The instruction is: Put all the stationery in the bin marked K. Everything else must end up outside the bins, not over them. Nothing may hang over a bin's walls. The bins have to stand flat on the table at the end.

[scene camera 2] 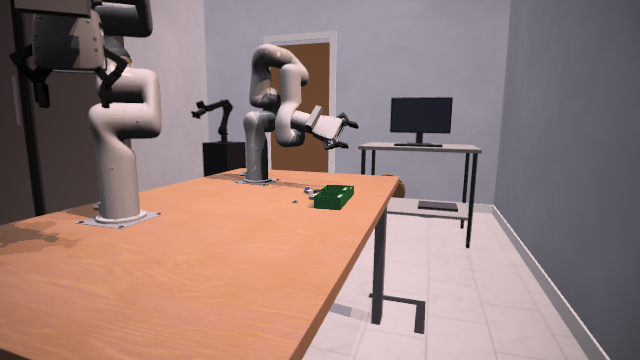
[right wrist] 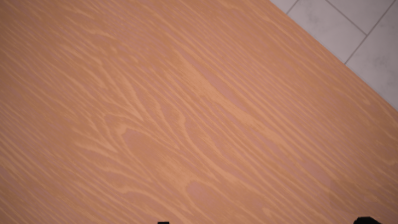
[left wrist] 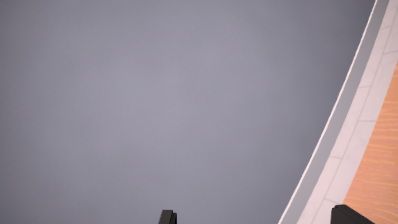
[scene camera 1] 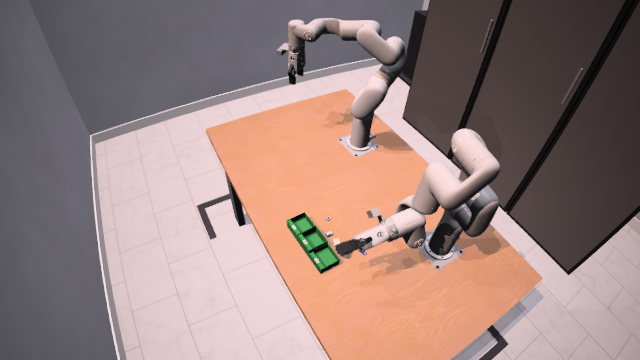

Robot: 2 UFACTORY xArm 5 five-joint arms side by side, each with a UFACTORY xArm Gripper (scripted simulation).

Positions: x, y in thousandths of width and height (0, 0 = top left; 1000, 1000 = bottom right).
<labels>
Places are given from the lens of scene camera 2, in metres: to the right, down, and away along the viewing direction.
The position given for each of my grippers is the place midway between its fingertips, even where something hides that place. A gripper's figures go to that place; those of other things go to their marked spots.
my right gripper (scene camera 2: 120, 301): -0.42, -0.12, 0.57
three joined green bins (scene camera 2: 521, 549): 0.04, 0.05, 1.05
</labels>
